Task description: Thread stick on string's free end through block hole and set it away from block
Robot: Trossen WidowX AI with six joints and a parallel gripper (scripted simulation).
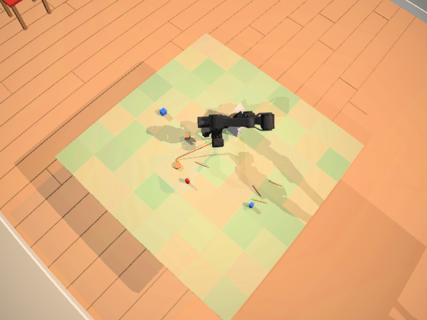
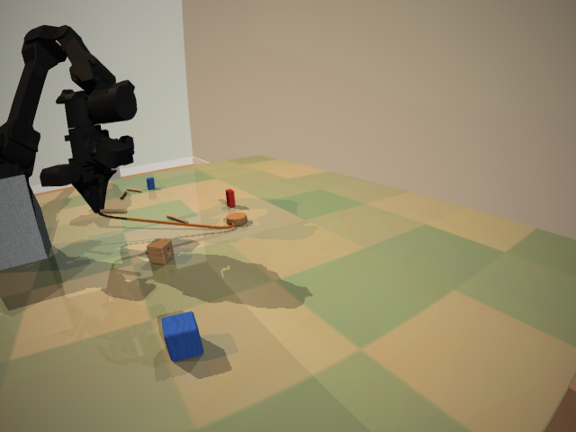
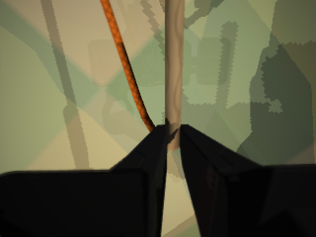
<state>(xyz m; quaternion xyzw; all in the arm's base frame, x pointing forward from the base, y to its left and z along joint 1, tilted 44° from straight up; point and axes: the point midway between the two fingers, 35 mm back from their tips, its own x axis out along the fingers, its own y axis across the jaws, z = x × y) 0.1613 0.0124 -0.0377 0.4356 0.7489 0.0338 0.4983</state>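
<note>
The wooden block is 10 cm ahead of my gripper tip, 14 cm to the right of it and 4 cm below it. Round my gripper tip: round wooden button (26 cm ahead, 4 cm to the right, 5 cm below); then thin wooden stick (1 cm ahead, 1 cm to the right); then red piece (28 cm ahead, 7 cm to the left, 4 cm below).
</note>
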